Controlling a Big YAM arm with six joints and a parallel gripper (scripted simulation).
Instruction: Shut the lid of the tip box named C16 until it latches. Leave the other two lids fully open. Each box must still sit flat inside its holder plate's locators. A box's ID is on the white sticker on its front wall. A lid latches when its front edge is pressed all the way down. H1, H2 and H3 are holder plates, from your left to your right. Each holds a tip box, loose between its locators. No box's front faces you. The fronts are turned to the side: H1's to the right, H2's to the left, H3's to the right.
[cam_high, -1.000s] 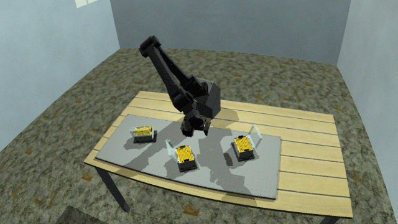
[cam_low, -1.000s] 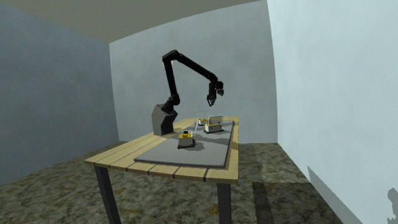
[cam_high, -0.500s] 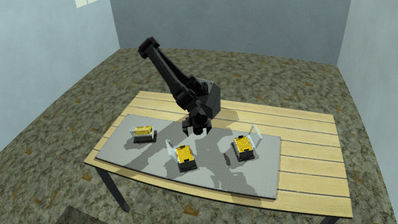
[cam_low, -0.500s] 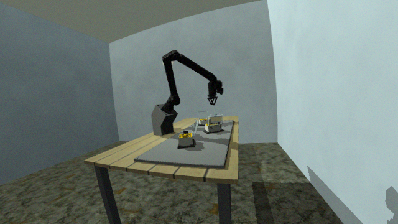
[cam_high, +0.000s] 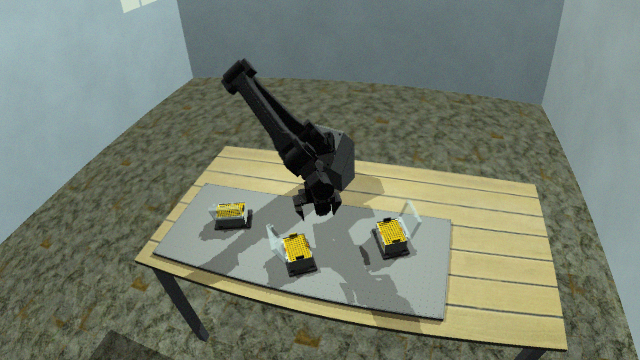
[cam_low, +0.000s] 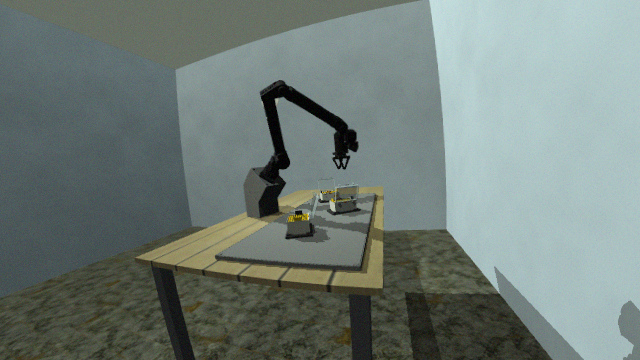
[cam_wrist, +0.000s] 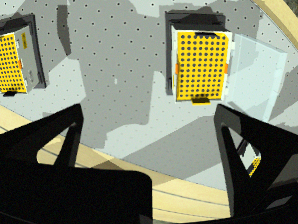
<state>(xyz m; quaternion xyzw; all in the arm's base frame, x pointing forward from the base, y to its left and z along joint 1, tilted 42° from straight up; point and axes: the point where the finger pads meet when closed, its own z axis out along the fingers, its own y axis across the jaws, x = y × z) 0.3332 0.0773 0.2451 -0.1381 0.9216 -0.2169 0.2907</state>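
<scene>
The tip box lid is 1 cm behind my hand, 15 cm to the right of it and 12 cm below it.
</scene>
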